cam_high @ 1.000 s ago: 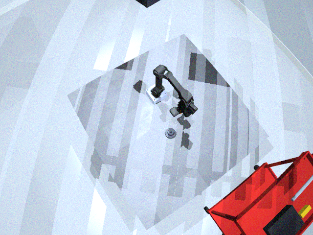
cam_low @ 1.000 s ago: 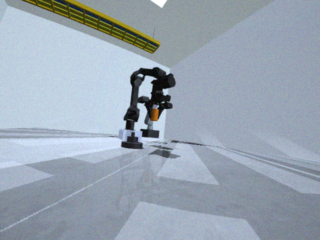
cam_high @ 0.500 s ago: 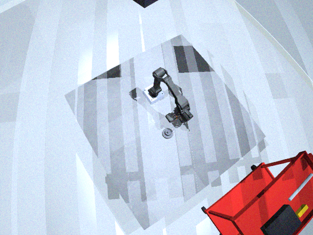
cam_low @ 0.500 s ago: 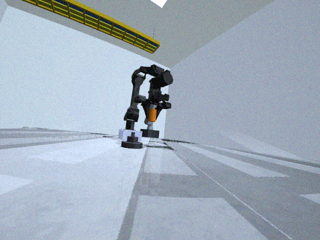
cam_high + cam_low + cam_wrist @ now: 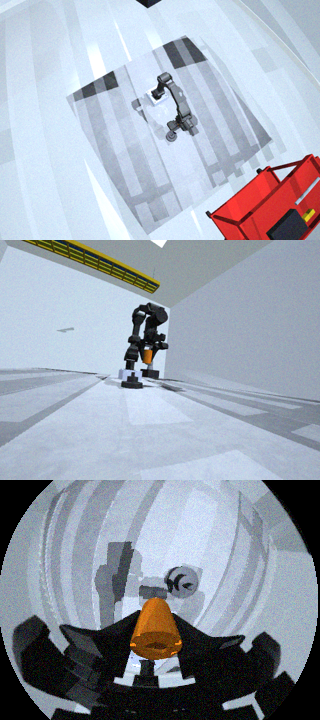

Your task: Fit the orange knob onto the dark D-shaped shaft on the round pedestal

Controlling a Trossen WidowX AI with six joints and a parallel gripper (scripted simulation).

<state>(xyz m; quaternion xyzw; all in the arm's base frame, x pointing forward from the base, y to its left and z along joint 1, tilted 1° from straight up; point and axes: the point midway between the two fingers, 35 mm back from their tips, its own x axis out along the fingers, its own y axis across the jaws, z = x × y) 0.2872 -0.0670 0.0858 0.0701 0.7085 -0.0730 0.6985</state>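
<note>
My gripper tip is now 80 mm above the dark pedestal, 70 mm to the left of it and 20 mm short of it. From my gripper tip the other things lie so: orange knob (20 mm above).
</note>
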